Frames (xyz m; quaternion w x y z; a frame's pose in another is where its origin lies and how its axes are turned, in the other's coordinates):
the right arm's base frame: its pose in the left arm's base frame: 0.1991 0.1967 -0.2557 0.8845 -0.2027 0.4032 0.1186
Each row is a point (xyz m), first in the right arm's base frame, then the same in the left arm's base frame.
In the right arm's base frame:
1: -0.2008 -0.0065 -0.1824
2: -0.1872 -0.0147 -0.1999
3: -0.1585 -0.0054 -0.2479
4: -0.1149 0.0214 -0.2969
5: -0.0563 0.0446 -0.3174
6: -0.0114 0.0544 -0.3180
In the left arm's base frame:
1: -0.0497 0.0988 -0.2092
2: -0.0494 0.0842 -0.2278
3: -0.0663 0.0720 -0.2805
4: -0.0807 0.0756 -0.3498
5: -0.0651 0.0896 -0.4127
6: -0.0401 0.1001 -0.4498

